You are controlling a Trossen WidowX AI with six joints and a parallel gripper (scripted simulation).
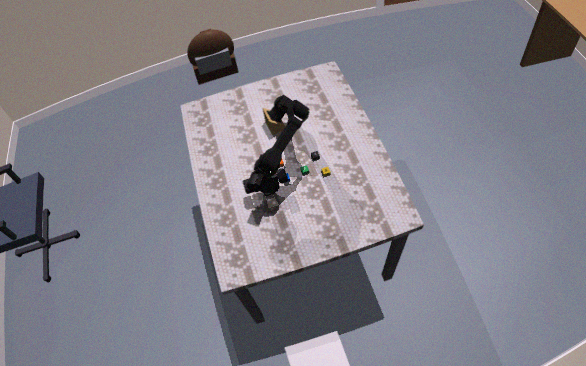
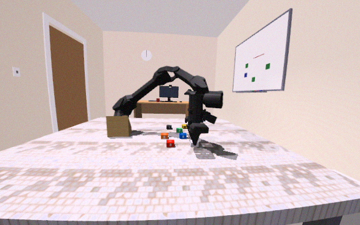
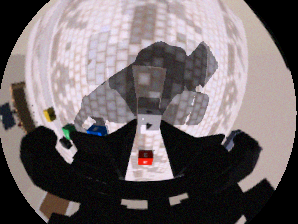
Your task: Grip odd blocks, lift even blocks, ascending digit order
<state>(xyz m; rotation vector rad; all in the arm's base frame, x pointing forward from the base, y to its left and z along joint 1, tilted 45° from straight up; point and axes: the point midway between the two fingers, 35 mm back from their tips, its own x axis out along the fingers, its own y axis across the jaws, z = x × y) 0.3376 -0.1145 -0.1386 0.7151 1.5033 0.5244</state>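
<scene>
The white block is right at my gripper tip. Also, from my gripper tip: red block: 100 mm behind, 10 mm to the left; orange block: 120 mm behind, 110 mm to the left; blue block: 30 mm behind, 100 mm to the left.
</scene>
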